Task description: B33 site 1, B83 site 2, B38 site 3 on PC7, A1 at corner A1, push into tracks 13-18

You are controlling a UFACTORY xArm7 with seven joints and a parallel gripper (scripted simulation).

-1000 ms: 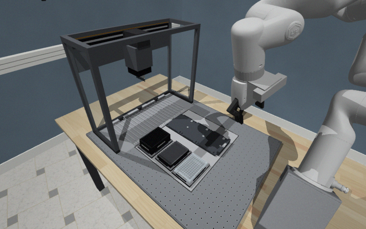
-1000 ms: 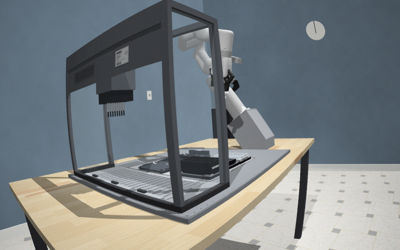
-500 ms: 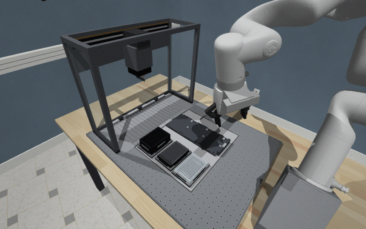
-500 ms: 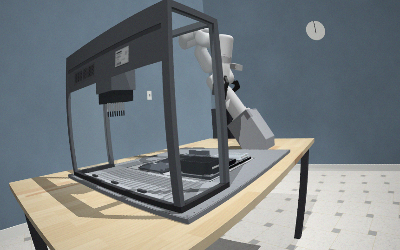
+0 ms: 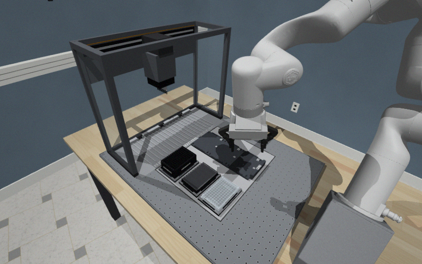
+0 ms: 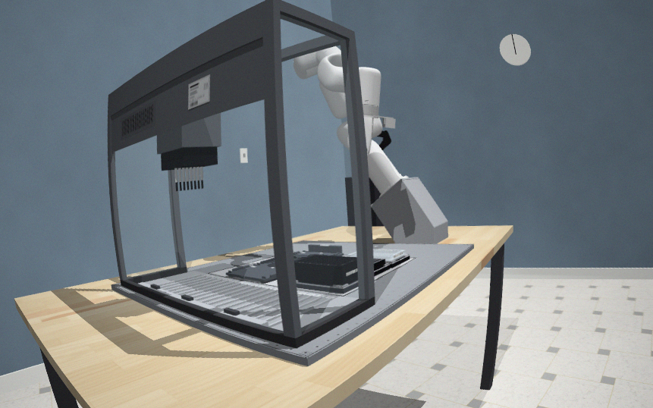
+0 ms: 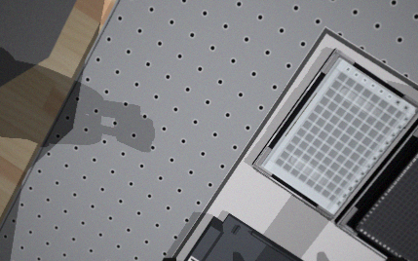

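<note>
Now: the 96-well plate B38 21 cm below my hand, 7 cm to the left of it and 3 cm ahead of it. Round my hand: nest S1: 22 cm below, 7 cm to the left, 3 cm ahead; carrier PC7: 21 cm below, 18 cm ahead, 11 cm to the right; white corner mark: 22 cm below, 10 cm ahead, 1 cm to the left.
</note>
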